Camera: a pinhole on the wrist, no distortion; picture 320 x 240 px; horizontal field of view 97.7 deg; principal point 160.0 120.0 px. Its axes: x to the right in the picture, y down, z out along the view. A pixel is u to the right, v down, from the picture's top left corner.
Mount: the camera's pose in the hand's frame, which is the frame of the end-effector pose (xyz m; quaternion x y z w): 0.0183 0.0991 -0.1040 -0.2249 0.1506 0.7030 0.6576
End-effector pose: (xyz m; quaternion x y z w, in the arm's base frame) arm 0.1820 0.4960 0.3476 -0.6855 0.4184 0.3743 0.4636
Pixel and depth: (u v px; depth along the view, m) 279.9 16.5 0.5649
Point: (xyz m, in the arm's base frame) -0.4810 0.3879 -0.2858
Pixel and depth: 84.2 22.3 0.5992
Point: 0.0944 0.9540 -0.2186
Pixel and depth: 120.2 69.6 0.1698
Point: 0.0580 0.5167 0.2243
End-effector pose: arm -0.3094 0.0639 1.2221 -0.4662 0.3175 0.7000 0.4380
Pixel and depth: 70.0 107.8 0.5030
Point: -0.5710 0.4572 1.3928
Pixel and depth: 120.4 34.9 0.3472
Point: -0.6326 0.2595 1.1473
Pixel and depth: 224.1 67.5 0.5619
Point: -1.0021 0.0760 1.1975
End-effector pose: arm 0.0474 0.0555 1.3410 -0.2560 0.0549 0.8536 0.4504
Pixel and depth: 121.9 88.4 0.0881
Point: -0.0597 -0.0018 1.2973
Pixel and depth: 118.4 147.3 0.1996
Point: -0.0858 -0.0311 1.4222
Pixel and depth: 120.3 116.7 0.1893
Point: -0.1060 -0.0031 1.3933
